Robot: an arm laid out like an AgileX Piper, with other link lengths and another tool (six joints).
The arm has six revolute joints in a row. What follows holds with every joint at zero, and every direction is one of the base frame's.
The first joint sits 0.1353 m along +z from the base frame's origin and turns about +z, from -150 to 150 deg.
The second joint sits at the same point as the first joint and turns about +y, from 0 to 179.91 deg.
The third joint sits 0.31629 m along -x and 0.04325 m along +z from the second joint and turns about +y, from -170 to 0 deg.
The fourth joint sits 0.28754 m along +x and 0.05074 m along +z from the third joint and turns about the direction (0.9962, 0, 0.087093), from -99.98 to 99.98 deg.
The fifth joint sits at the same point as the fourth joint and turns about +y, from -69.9 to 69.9 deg.
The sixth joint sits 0.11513 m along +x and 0.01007 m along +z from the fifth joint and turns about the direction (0.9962, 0, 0.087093), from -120 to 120 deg.
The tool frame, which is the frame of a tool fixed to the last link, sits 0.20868 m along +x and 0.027 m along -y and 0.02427 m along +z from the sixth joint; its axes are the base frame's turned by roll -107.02, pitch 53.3 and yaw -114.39 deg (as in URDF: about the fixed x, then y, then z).
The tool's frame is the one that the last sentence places.
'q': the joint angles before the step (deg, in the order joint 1, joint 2, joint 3, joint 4, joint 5, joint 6). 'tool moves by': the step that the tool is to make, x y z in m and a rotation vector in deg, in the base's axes. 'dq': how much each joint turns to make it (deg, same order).
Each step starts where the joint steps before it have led.
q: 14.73, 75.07, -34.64, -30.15, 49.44, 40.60
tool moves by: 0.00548, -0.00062, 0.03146, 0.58, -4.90, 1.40
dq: 0.00, -7.14, 0.06, 0.19, 1.49, -2.36
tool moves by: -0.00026, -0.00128, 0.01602, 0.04, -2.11, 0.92
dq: 0.00, -3.73, 0.00, 0.22, 1.16, -1.73
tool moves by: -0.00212, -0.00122, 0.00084, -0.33, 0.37, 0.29
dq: 0.01, -0.28, 0.00, 0.07, 0.55, -0.63
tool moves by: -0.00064, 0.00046, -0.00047, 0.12, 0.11, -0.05
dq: -0.01, 0.00, 0.00, 0.19, 0.06, -0.07
